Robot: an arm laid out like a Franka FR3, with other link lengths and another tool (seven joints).
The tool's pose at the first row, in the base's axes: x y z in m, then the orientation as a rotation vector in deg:
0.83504, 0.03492, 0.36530, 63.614, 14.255, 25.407
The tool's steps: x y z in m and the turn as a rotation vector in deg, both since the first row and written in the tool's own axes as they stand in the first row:
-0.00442, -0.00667, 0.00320, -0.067, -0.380, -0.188
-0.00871, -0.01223, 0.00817, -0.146, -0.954, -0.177
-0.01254, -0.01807, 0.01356, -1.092, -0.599, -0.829
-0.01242, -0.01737, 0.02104, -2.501, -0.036, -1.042
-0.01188, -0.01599, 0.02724, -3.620, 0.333, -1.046
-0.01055, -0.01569, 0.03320, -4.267, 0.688, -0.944
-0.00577, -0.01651, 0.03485, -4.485, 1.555, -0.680
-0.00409, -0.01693, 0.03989, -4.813, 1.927, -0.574
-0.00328, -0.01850, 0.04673, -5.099, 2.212, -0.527
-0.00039, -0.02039, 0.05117, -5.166, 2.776, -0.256
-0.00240, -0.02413, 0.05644, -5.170, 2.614, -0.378
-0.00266, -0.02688, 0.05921, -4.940, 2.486, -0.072
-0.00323, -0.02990, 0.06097, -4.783, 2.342, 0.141
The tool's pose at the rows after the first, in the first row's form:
0.83389, 0.02783, 0.36054, 63.592, 14.008, 25.031
0.83334, 0.01978, 0.35754, 63.629, 13.479, 24.723
0.83343, 0.01151, 0.35448, 62.526, 13.914, 24.423
0.83644, 0.00580, 0.35833, 61.002, 14.176, 24.665
0.83915, 0.00156, 0.36225, 59.835, 14.225, 24.956
0.84270, -0.00251, 0.36511, 59.149, 14.319, 25.295
0.84778, -0.00193, 0.36521, 58.804, 14.878, 26.029
0.85142, -0.00537, 0.36703, 58.424, 15.063, 26.355
0.85528, -0.01108, 0.36857, 58.094, 15.214, 26.577
0.86007, -0.01402, 0.36885, 57.955, 15.541, 27.135
0.86126, -0.02058, 0.36768, 57.965, 15.465, 26.938
0.86277, -0.02395, 0.36638, 58.267, 15.246, 27.120
0.86364, -0.02675, 0.36439, 58.484, 15.044, 27.217

